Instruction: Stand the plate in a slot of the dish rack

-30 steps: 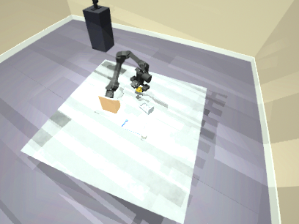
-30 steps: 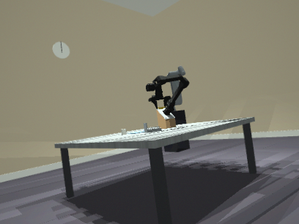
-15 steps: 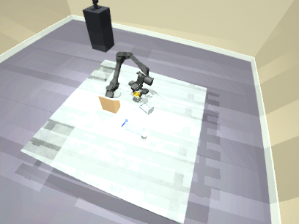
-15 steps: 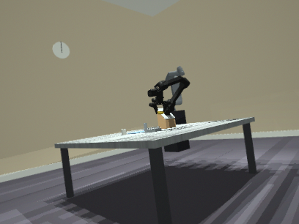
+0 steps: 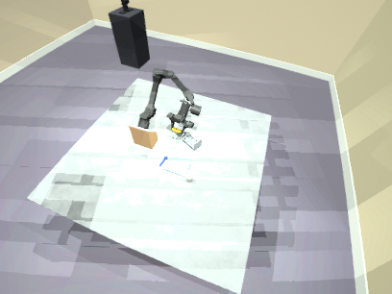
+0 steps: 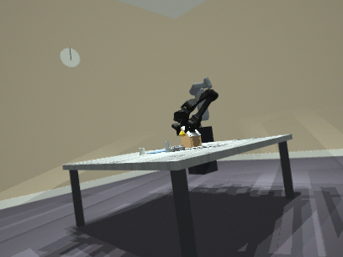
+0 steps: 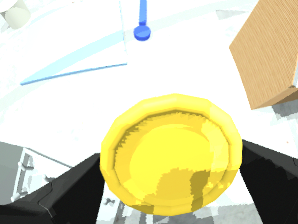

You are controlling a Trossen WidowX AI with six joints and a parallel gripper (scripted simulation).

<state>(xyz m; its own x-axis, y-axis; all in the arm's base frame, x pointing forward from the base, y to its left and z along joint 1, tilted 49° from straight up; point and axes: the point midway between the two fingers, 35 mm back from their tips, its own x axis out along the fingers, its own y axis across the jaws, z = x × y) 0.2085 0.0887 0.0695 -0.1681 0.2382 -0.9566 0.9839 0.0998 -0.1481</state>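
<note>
Right now the grey dish rack is 11 cm ahead of my gripper tip, 3 cm to the left of it and 9 cm below it. Also, from my gripper tip: light blue mat (10 cm ahead, 18 cm to the right, 11 cm below); then yellow plate (1 cm above); then blue spoon (1 cm behind, 18 cm to the right, 11 cm below).
</note>
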